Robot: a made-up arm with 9 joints. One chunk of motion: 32 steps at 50 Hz.
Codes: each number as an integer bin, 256 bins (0 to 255) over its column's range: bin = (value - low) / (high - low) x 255, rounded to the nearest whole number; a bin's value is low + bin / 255 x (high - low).
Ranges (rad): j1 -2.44..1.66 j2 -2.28..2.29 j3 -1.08..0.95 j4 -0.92..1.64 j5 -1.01..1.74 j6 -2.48..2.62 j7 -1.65..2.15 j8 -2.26..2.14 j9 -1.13..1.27
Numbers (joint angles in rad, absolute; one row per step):
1: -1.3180 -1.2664 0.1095 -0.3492 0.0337 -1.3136 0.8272 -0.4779 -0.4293
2: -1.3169 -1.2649 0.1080 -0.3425 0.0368 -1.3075 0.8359 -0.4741 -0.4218
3: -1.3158 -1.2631 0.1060 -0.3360 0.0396 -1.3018 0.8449 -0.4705 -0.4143
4: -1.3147 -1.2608 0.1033 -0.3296 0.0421 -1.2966 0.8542 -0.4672 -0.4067
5: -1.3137 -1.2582 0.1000 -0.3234 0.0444 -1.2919 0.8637 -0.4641 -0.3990
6: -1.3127 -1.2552 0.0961 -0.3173 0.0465 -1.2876 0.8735 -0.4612 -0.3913
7: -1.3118 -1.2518 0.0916 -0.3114 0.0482 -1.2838 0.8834 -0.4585 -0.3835
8: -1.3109 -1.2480 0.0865 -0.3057 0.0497 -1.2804 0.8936 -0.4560 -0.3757
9: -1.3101 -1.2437 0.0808 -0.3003 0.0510 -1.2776 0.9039 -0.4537 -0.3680
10: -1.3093 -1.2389 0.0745 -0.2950 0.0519 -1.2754 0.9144 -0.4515 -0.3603
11: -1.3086 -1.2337 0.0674 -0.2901 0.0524 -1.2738 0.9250 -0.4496 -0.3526
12: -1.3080 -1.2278 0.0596 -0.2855 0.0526 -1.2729 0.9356 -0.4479 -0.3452
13: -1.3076 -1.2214 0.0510 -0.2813 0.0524 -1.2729 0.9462 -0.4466 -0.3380
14: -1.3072 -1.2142 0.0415 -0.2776 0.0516 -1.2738 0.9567 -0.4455 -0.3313
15: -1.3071 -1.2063 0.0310 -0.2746 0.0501 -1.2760 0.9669 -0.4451 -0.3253
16: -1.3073 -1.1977 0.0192 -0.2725 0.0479 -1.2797 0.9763 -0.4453 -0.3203
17: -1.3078 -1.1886 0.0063 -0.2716 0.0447 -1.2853 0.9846 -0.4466 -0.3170
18: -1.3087 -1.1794 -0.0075 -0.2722 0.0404 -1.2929 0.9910 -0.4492 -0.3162
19: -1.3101 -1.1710 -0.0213 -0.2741 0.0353 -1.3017 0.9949 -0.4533 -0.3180
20: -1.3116 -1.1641 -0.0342 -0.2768 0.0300 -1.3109 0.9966 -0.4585 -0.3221
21: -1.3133 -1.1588 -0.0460 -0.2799 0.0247 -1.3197 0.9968 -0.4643 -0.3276
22: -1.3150 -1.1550 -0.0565 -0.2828 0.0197 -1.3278 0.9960 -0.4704 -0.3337
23: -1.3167 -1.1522 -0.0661 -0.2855 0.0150 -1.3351 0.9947 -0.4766 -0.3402
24: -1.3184 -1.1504 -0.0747 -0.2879 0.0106 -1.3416 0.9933 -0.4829 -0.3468
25: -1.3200 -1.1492 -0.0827 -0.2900 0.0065 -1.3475 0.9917 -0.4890 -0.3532
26: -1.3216 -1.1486 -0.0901 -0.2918 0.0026 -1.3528 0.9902 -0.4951 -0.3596
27: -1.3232 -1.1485 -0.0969 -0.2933 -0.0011 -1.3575 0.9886 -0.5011 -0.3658
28: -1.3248 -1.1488 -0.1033 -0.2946 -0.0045 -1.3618 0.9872 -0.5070 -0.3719
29: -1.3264 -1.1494 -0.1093 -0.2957 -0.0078 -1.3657 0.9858 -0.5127 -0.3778
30: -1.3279 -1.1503 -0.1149 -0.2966 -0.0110 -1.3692 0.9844 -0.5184 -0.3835
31: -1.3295 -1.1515 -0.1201 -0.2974 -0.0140 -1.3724 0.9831 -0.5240 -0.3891
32: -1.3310 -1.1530 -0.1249 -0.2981 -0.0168 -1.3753 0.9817 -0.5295 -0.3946
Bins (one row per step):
1: 70 57 149 57 97 58 166 103 74
2: 70 57 149 58 97 59 167 104 75
3: 70 57 149 58 97 59 167 104 76
4: 70 57 149 59 98 59 168 104 77
5: 70 57 148 59 98 59 169 104 78
6: 70 57 148 60 98 60 169 104 78
7: 70 57 147 61 98 60 170 104 79
8: 70 58 147 61 98 60 171 105 80
9: 70 58 146 62 98 60 171 105 81
10: 70 58 145 62 98 60 172 105 82
11: 70 58 144 63 99 60 173 105 83
12: 70 59 143 63 99 60 174 105 83
13: 70 59 142 64 99 60 174 105 84
14: 70 59 141 64 98 60 175 105 85
15: 70 60 140 64 98 60 176 105 85
16: 70 60 138 64 98 60 176 105 86
17: 70 61 136 65 98 60 177 105 86
18: 70 61 135 65 97 59 177 105 86
19: 70 62 133 64 97 59 177 105 86
20: 70 62 131 64 96 58 178 104 86
21: 70 63 130 64 96 58 178 104 85
22: 70 63 129 63 95 58 178 104 85
23: 70 63 127 63 95 57 177 103 84
24: 70 63 126 63 95 57 177 103 83
25: 70 63 125 63 94 57 177 103 83
26: 70 63 124 63 94 56 177 102 82
27: 69 63 123 62 94 56 177 102 81
28: 69 63 123 62 93 56 177 102 81
29: 69 63 122 62 93 56 177 101 80
30: 69 63 121 62 93 56 177 101 79
31: 69 63 121 62 92 55 177 101 79
32: 69 63 120 62 92 55 177 100 78

